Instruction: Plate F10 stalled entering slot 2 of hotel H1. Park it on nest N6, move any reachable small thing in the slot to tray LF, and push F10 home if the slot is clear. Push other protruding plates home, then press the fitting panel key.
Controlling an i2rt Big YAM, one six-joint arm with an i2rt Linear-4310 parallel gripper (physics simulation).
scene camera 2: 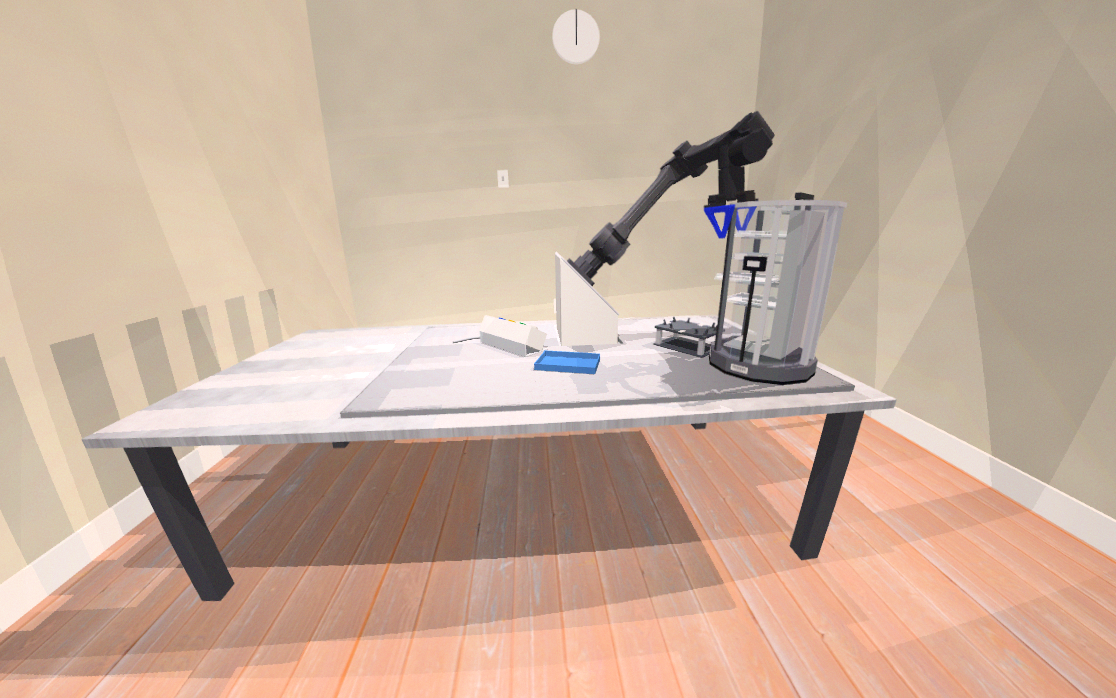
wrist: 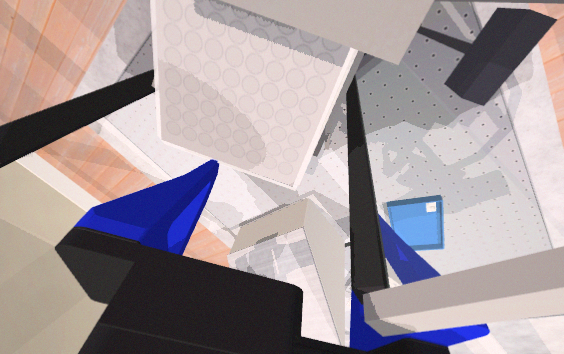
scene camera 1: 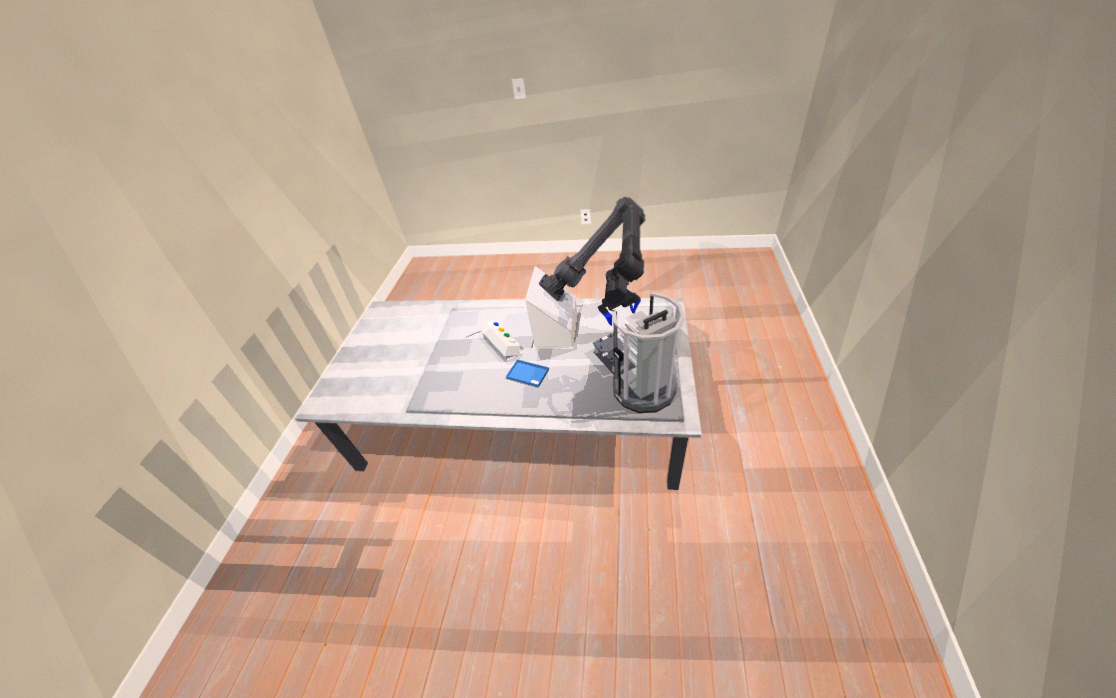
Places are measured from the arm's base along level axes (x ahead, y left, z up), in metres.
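Pixels of known places: gripper, between the fingertips: (scene camera 2: 731,235) (wrist: 292,188) (scene camera 1: 621,319); arm's base, origin of its link: (scene camera 2: 579,274) (scene camera 1: 550,288).
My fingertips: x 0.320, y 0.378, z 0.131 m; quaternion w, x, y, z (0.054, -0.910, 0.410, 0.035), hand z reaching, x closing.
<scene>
For each thing: its top centre in the pictures, then the offset to it from my fingertips. "spot": a spot on its surface instead.
- hotel H1, a spot on its surface: (scene camera 2: 765,370) spot: dx +0.156, dy +0.052, dz -0.291 m
- pale plate with round wells, centre of its top: (wrist: 246,48) (scene camera 1: 642,323) dx +0.024, dy +0.078, dz +0.012 m
- dark nest N6, centre of its top: (scene camera 2: 689,322) (scene camera 1: 614,345) dx -0.111, dy -0.050, dz -0.246 m
- Blue tray LF, centre of its top: (scene camera 2: 568,358) (wrist: 416,228) (scene camera 1: 527,371) dx +0.046, dy -0.402, dz -0.305 m
- key panel, centre of its top: (scene camera 2: 511,319) (scene camera 1: 498,331) dx -0.113, dy -0.580, dz -0.238 m
- black hotel post, centre of its top: (wrist: 371,295) dx +0.038, dy -0.018, dz +0.062 m
- pale beam, a spot on its surface: (wrist: 465,295) spot: dx +0.067, dy -0.009, dz +0.070 m
- black-framed sign, a spot on its surface: (scene camera 2: 753,263) spot: dx +0.129, dy +0.002, dz -0.055 m
My gripper (scene camera 1: 621,312) (scene camera 2: 732,230) (wrist: 292,188) is open and empty, high at the open side of hotel H1 (scene camera 1: 646,405) (scene camera 2: 765,370), its fingers beside the upper posts. Several plates lie flat in the hotel; one low plate (scene camera 2: 725,277) protrudes furthest, but its label is unreadable. A pale plate with round wells (wrist: 240,100) lies ahead of the fingers in the wrist view. The dark nest N6 (scene camera 1: 607,352) (scene camera 2: 685,329) holds no visible plate. Blue tray LF (scene camera 1: 526,372) (scene camera 2: 567,362) (wrist: 417,225) shows a white label. The key panel (scene camera 1: 499,339) (scene camera 2: 510,335) has blue, yellow and green keys. Slot 2's inside is hidden.
A black hotel post (wrist: 364,200) stands close by the right finger, and a pale beam (wrist: 465,295) crosses in front of it. A black-framed sign (scene camera 2: 753,263) stands at the hotel's front. The arm's pale pedestal (scene camera 1: 551,321) (scene camera 2: 585,316) stands between panel and nest.
</scene>
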